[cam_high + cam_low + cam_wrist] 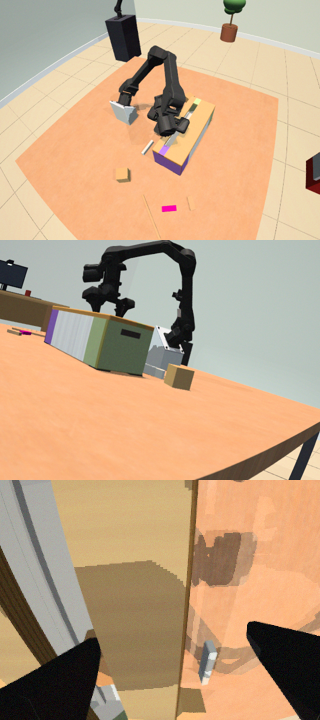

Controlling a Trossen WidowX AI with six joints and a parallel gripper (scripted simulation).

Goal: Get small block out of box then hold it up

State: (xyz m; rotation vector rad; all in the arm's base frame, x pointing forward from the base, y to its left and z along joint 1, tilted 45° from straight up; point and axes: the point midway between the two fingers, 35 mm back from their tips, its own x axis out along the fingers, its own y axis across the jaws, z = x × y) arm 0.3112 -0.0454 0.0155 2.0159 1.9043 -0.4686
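Now: gripper tip 50 mm above the long box, 30 mm to the right of it and 30 mm short of it. From my gripper tip the other things lie so: tan block (50 mm ahead, 40 mm to the left, 20 mm below); then thin stick (390 mm to the right, 110 mm below, 110 mm ahead).
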